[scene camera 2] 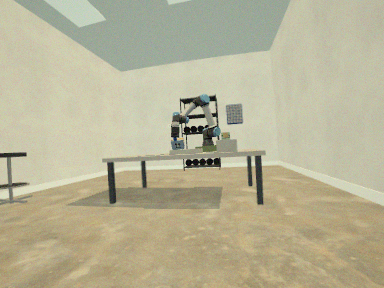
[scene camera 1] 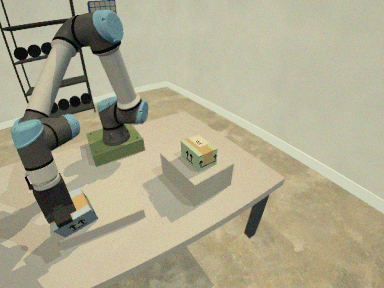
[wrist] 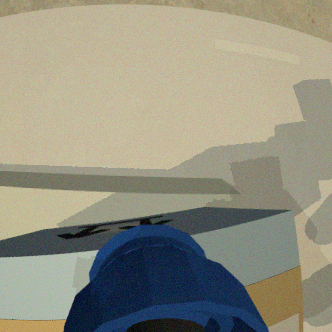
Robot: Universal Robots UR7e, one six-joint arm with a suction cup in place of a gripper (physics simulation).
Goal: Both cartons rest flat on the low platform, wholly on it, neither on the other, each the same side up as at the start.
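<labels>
What I see here is a low platform (scene camera 1: 114,200), and it is 80 cm from the lens.
</labels>
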